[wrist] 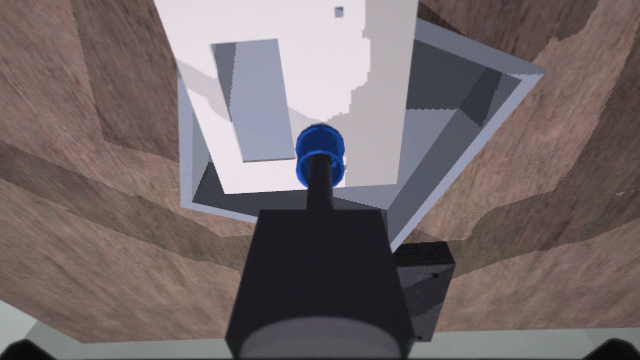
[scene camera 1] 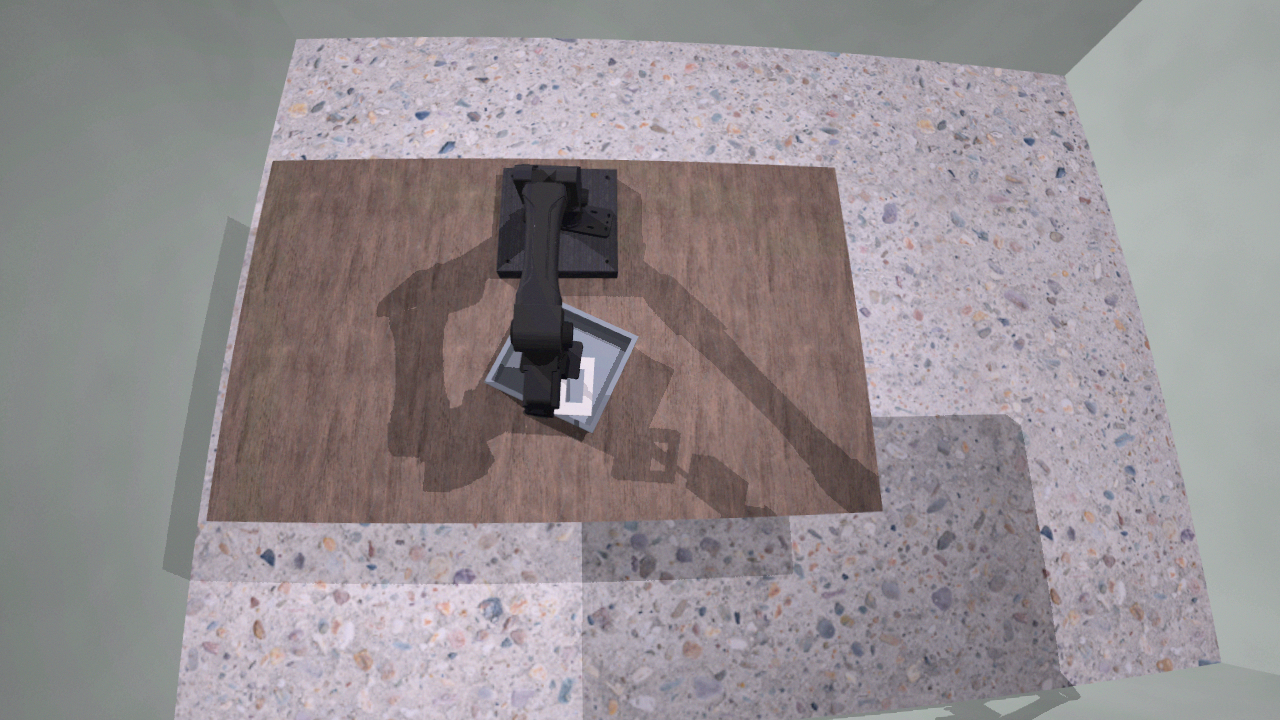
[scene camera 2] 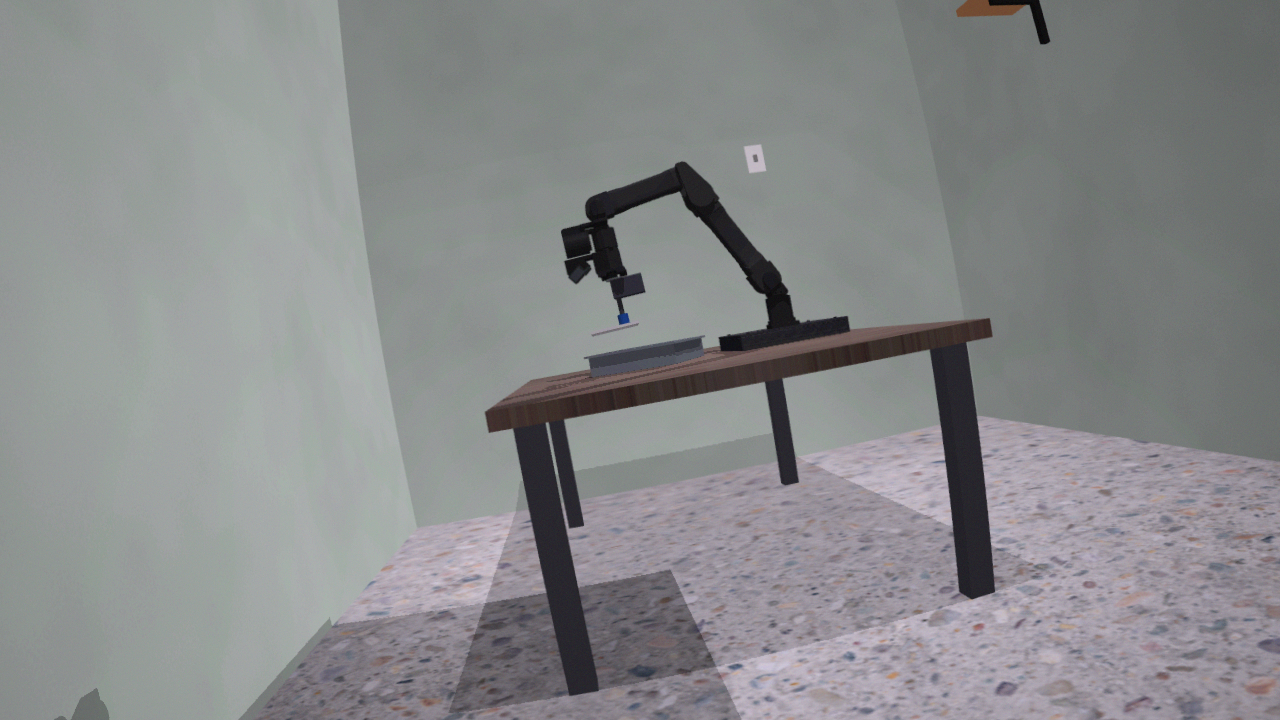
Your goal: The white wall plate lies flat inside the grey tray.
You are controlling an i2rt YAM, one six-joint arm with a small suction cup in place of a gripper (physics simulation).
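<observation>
The white wall plate (scene camera 1: 588, 386) (scene camera 2: 614, 329) (wrist: 325, 70) hangs from my suction cup (scene camera 2: 623, 318) (wrist: 320, 150), roughly level, with its rectangular opening and a small hole showing in the wrist view. The cup is attached near one end of the plate, beside the opening. The grey tray (scene camera 1: 608, 349) (scene camera 2: 646, 360) (wrist: 462, 160) stands on the table, turned at an angle. The plate is above the tray, with a gap to its rim in scene camera 2. In scene camera 1 the arm hides the cup and part of the plate and tray.
The brown wooden table (scene camera 1: 742, 232) (scene camera 2: 805, 358) bears the black arm base (scene camera 1: 590, 261) (scene camera 2: 787, 333), close behind the tray. A small white plate (scene camera 2: 755, 152) is on the far wall. An orange shelf-like piece (scene camera 2: 984, 8) shows high at the right.
</observation>
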